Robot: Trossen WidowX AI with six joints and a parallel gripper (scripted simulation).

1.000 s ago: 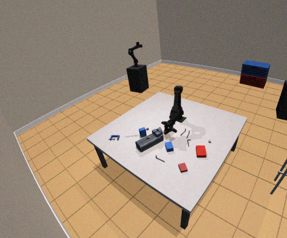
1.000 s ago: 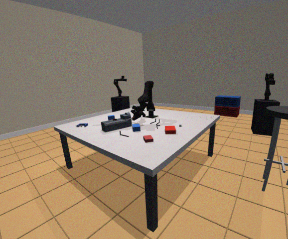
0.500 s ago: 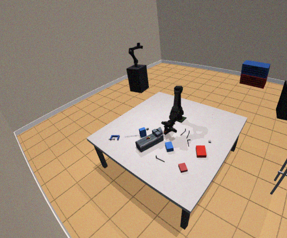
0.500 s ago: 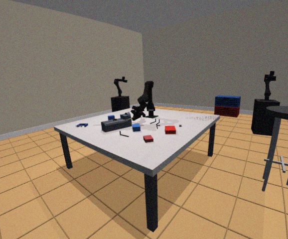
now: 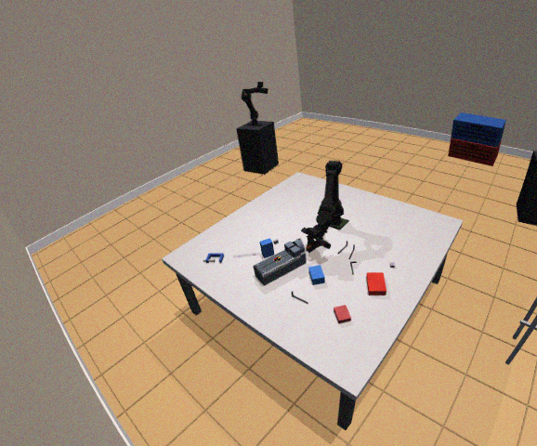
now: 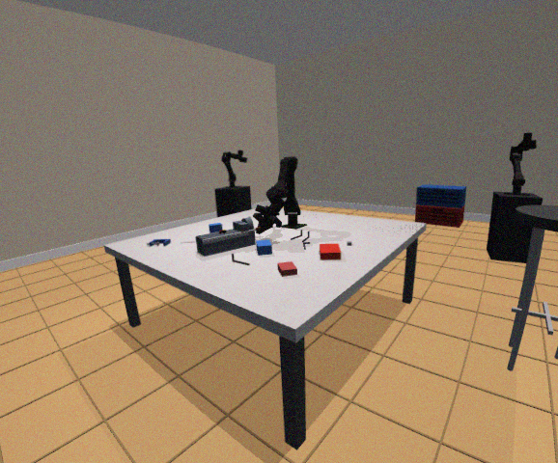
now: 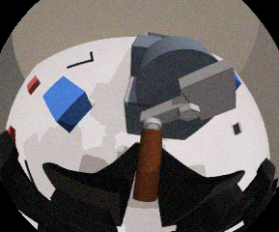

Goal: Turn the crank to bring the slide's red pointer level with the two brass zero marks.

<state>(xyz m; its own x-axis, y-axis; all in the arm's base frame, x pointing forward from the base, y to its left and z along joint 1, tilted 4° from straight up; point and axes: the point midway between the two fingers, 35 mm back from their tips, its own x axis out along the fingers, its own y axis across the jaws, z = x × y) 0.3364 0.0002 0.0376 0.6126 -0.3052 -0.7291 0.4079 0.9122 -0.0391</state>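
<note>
The brown crank handle lies 20 mm behind my gripper tip, 20 mm above it and 10 mm to the left of it. The rest, counted from my gripper tip: red pointer 160 mm ahead, 100 mm to the right, 40 mm above.
</note>
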